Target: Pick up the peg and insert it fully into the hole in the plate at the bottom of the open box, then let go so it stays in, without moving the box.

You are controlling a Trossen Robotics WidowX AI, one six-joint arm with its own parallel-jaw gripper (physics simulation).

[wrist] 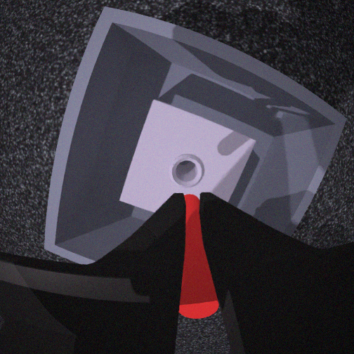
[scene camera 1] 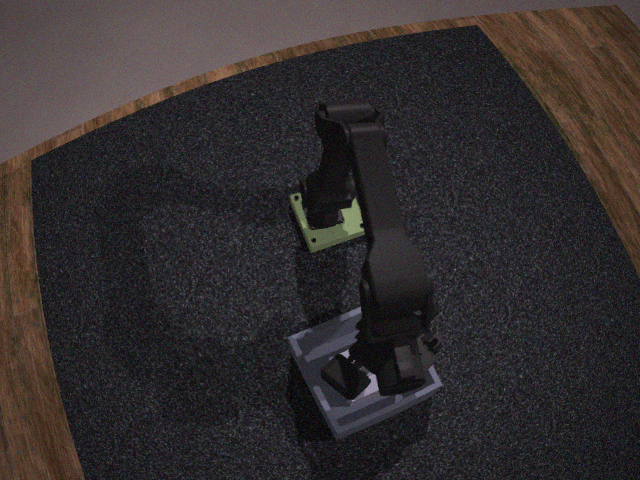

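Pixels of known places: arm's base, origin of the base link: (scene camera 1: pixel 322 211).
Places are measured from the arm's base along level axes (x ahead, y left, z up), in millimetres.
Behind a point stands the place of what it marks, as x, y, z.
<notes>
The red peg (wrist: pixel 197 255) is held between the fingers of my gripper (wrist: pixel 191 202), which is shut on it. The pale plate (wrist: pixel 160 140) (scene camera 1: pixel 370 391) {364, -34, 35} lies at the bottom of the open grey box (wrist: pixel 75 115) (scene camera 1: pixel 383 414) {418, -32, 72}. The round hole (wrist: pixel 187 171) shows in the wrist view, just above the peg's far tip in the picture, and the peg is outside it. In the scene view the gripper is over the box and hides much of the plate and the hole; the peg cannot be made out there.
The arm's green base plate (scene camera 1: pixel 330 239) {58, -4, 0} is behind the box on the dark mat (scene camera 1: pixel 180 268) {18, -291, -23}. The box's walls stand around the plate on all sides. The wooden table (scene camera 1: pixel 578 46) shows beyond the mat's edges.
</notes>
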